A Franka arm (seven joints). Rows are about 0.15 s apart.
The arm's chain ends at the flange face. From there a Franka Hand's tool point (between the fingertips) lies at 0.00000 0.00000 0.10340 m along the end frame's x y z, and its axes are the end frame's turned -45 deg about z.
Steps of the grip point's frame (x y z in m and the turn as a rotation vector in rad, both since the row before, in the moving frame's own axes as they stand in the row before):
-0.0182, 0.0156, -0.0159, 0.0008, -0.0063, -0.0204
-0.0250, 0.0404, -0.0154, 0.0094, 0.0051, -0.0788
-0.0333, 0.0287, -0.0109, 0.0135, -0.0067, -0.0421
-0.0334, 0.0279, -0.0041, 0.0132, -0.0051, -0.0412
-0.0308, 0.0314, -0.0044, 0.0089, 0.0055, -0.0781
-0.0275, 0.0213, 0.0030, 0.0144, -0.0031, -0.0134
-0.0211, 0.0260, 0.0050, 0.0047, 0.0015, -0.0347
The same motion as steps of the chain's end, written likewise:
-0.0013, 0.0235, -0.0159, -0.0039, -0.0050, -0.0204
0.0112, 0.0473, -0.0154, 0.0103, -0.0030, -0.0788
-0.0018, 0.0443, -0.0109, 0.0048, -0.0143, -0.0421
-0.0025, 0.0439, -0.0041, 0.0057, -0.0129, -0.0412
0.0007, 0.0450, -0.0044, 0.0102, -0.0024, -0.0781
-0.0031, 0.0353, 0.0030, 0.0080, -0.0124, -0.0134
0.0037, 0.0338, 0.0050, 0.0044, -0.0023, -0.0347

